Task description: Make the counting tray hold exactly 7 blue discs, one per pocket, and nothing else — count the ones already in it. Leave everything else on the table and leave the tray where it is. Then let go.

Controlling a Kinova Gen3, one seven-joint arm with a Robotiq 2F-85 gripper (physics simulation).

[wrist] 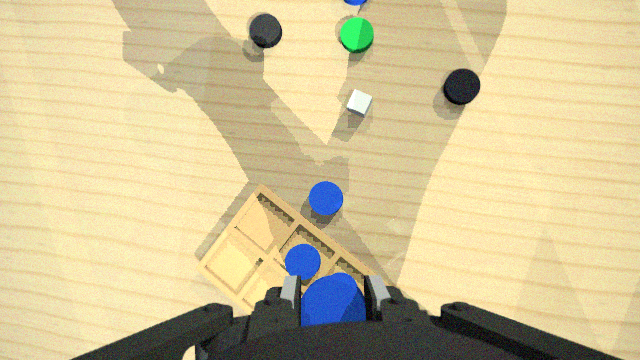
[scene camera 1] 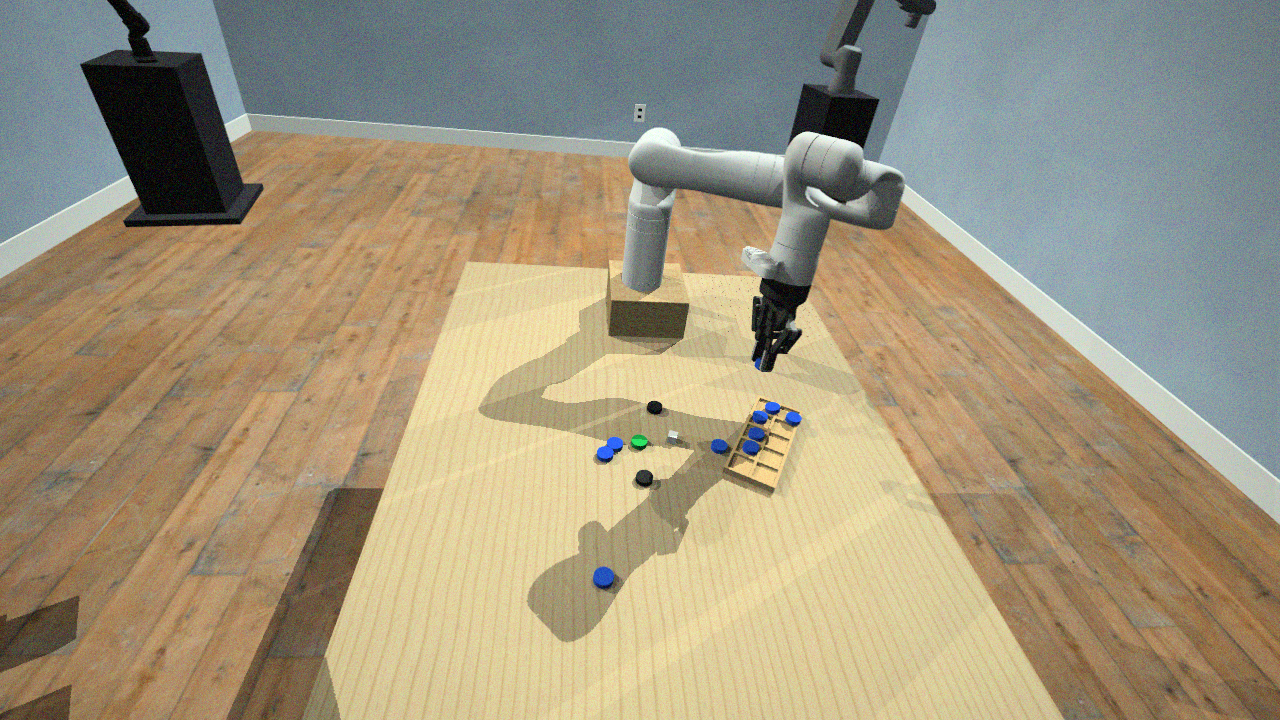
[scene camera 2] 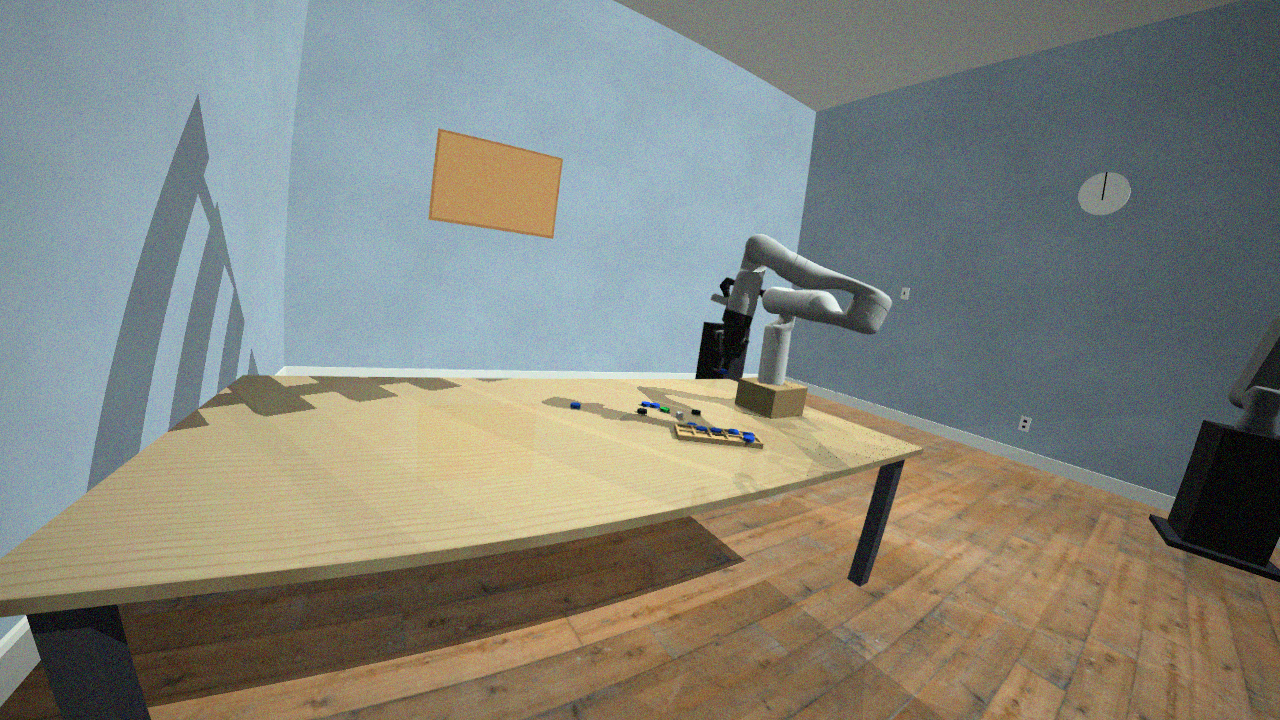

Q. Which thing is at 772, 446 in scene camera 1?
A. A wooden counting tray.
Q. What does the green disc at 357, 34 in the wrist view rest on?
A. The table.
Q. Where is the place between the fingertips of my gripper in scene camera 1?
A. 760, 365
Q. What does the blue disc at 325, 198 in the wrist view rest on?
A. The table.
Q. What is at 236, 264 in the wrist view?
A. A wooden counting tray.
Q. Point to a blue disc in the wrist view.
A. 332, 298
